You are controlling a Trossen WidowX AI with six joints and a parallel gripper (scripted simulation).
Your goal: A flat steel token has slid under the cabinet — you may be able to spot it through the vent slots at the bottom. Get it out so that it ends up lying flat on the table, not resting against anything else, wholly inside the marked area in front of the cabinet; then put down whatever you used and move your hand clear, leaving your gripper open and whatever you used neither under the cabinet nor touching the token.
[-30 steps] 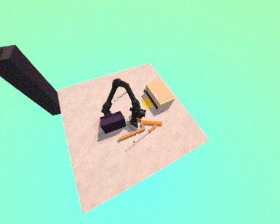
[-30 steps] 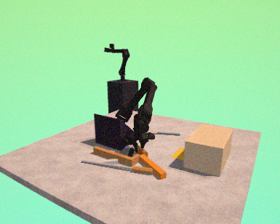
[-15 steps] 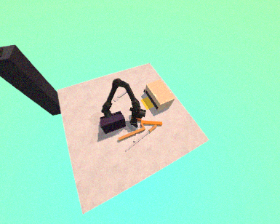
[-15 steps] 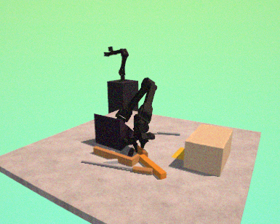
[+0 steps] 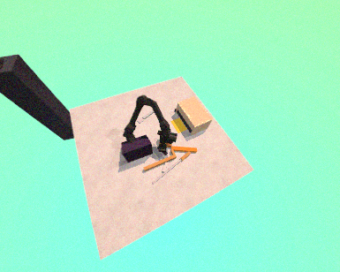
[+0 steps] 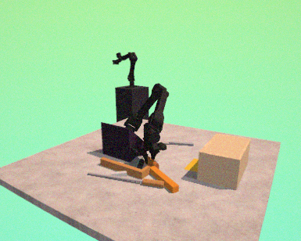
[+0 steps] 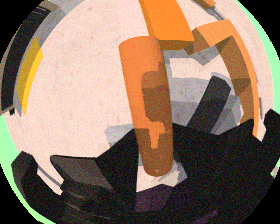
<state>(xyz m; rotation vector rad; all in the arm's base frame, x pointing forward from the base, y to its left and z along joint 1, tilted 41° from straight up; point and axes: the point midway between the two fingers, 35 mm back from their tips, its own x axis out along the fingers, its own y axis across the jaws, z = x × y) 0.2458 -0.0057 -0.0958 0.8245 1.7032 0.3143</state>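
My gripper tip is now 40 mm past the dark-handled tool and 20 mm to the left of it. Also, from my gripper tip: orange bar: 160 mm ahead, 90 mm to the right, 10 mm above.
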